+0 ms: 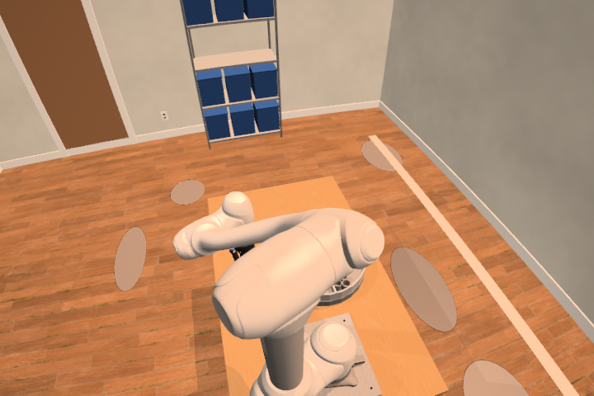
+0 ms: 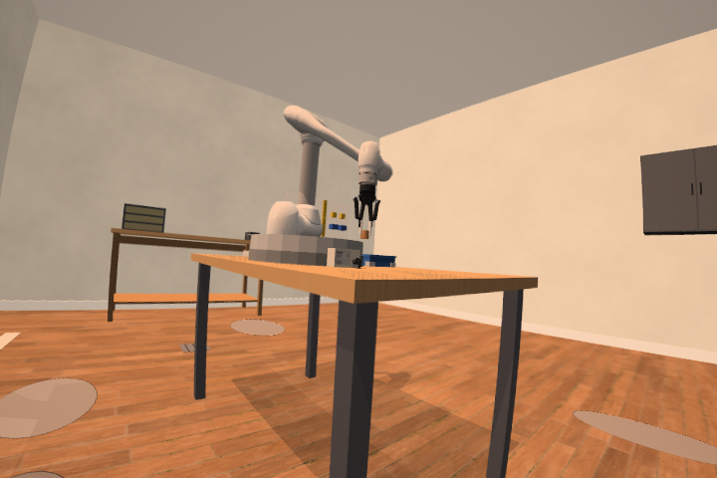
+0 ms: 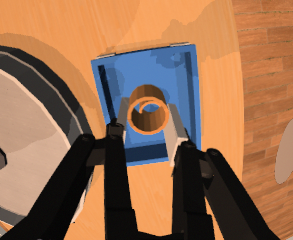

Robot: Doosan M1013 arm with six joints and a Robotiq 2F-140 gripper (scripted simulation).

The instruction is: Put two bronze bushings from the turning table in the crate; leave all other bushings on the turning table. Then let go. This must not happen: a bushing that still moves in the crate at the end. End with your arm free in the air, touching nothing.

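My gripper is now 40 mm short of the crate, 10 mm to the right of it and 150 mm above it. From my hand the other things lie so: round grey turning table: 110 mm ahead, 320 mm to the right, 120 mm below.
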